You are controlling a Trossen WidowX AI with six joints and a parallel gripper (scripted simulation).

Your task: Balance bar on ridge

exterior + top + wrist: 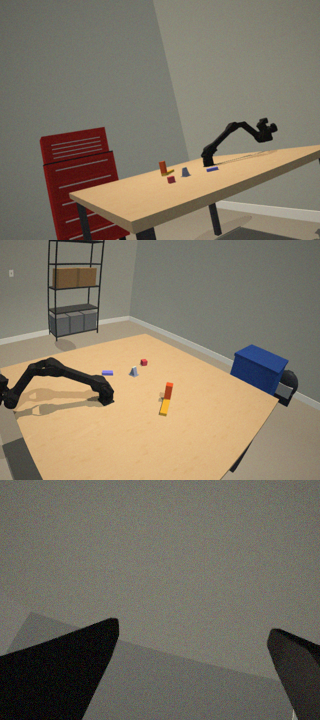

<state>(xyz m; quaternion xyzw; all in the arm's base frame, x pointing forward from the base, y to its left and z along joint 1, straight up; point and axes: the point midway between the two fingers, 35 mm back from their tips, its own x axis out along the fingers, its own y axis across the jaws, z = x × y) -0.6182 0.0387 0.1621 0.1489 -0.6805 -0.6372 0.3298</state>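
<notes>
My gripper tip is 107 cm short of the red cube, 17 cm to the right of it and 15 cm above it. The rest, counted from my gripper tip: small blue block 80 cm ahead, 20 cm to the left, 16 cm below.
</notes>
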